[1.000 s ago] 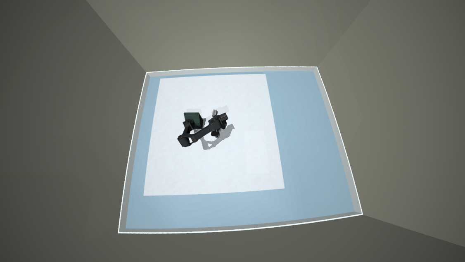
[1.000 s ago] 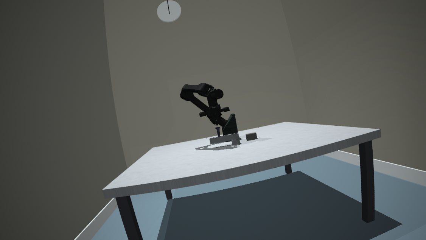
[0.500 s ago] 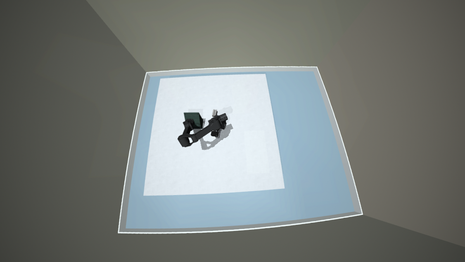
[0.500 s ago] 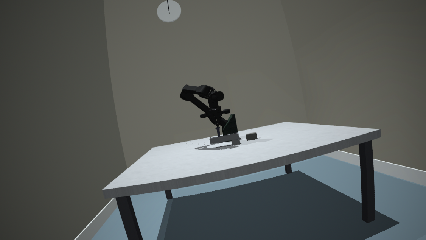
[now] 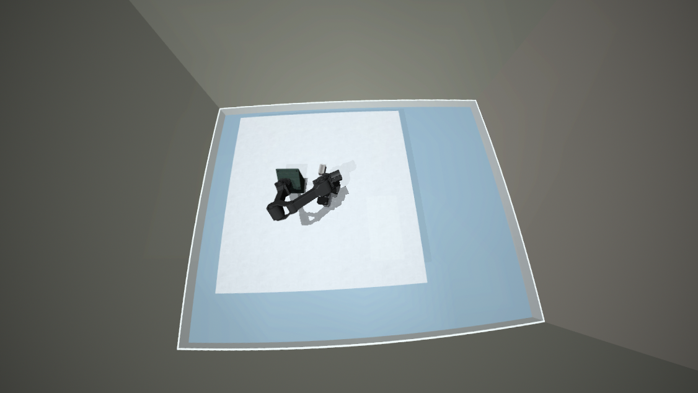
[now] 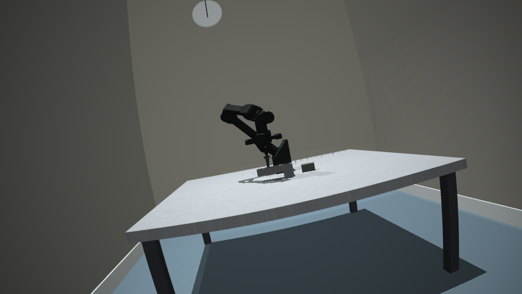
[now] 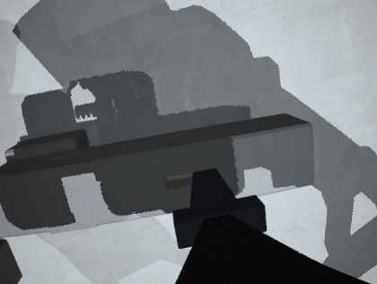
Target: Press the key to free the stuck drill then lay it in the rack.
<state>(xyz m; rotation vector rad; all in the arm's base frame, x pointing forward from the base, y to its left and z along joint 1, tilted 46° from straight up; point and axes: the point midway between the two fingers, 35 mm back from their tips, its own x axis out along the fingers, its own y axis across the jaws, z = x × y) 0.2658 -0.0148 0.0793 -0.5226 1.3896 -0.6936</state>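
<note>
My gripper tip is 3 cm above the dark blue key. From my gripper tip the other things lie so: drill 5 cm to the left, 8 cm below; then grey rack 5 cm behind, 21 cm to the left, 11 cm below; then long grey fixture 3 cm to the left, 8 cm below.
</note>
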